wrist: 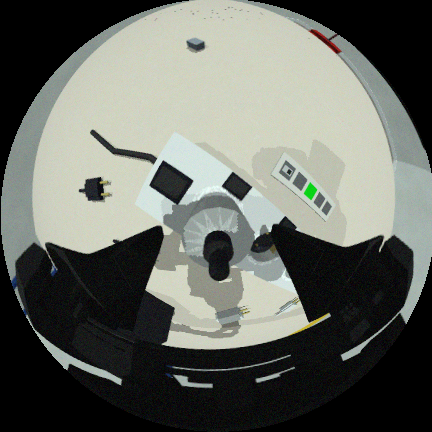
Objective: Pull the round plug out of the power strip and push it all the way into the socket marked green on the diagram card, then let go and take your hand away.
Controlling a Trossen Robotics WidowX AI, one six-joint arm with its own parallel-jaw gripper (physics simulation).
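Frame: origin at the arm's base, x up, y left, z back, level; metres.
Seen in the pictures: gripper, between the fingertips: [217, 230].
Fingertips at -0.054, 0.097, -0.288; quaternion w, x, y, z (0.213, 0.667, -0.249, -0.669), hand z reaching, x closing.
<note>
A point is followed by its place in that frame, as x, y, z.
The round plug [210, 220] {-0.024, 0.116, -0.297} is a grey, ribbed disc with a black stem that points toward the camera. It sits on the white power strip [175, 145] {-0.071, 0.171, -0.302}, which runs diagonally through the middle. A dark round socket [263, 243] {-0.089, 0.033, -0.309} with brass-coloured parts lies right of the plug, beside the right finger. Square dark sockets also show on the strip. The diagram card [276, 171] {-0.120, 0.087, -0.378} lies behind the strip at the right, with its green mark [310, 191] {-0.120, 0.031, -0.412} third in a row of squares. My gripper [217, 230] {-0.054, 0.097, -0.288} is open and empty, its fingers on either side of the plug's stem; the right finger hides part of the strip.
A black two-pin plug [94, 189] {-0.108, 0.236, -0.167} lies at the left. The strip's black cord [130, 153] {-0.113, 0.222, -0.249} runs up and left. A grey plug [230, 315] {-0.102, -0.110, -0.164} and another pronged piece [288, 306] {-0.110, -0.220, -0.273} lie near the gripper's base. A grey block [196, 44] {-0.108, 0.309, -0.417} and a red object [326, 41] are far off.
</note>
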